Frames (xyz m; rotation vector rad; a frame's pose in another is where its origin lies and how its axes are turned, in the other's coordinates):
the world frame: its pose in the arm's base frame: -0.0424 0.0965 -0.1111 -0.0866 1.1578 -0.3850
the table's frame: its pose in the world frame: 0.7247 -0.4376 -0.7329 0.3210 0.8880 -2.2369
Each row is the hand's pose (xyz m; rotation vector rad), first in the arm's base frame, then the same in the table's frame.
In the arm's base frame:
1: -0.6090 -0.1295 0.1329 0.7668 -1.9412 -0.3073
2: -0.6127 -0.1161 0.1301 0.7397 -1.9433 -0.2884
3: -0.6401 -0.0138 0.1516 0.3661 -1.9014 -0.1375
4: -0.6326 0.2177 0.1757 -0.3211 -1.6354 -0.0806
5: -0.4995 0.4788 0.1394 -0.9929 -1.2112 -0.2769
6: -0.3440 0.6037 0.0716 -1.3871 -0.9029 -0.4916
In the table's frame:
1: 0.5976 -0.9134 0.2154 -2.2681 -0.3808 -0.7796
2: 0.5965 -0.9190 0.2024 -2.2659 -0.3460 -0.7737
3: 0.6126 -0.9906 0.1232 -2.2782 0.1045 -0.7449
4: 0.5799 -1.1607 -0.0324 -2.3183 0.9490 -0.7655
5: 0.4072 -1.3539 -0.1741 -2.3729 1.8733 -0.7615
6: 0.2225 -1.4448 -0.2187 1.8824 -1.9713 0.5222

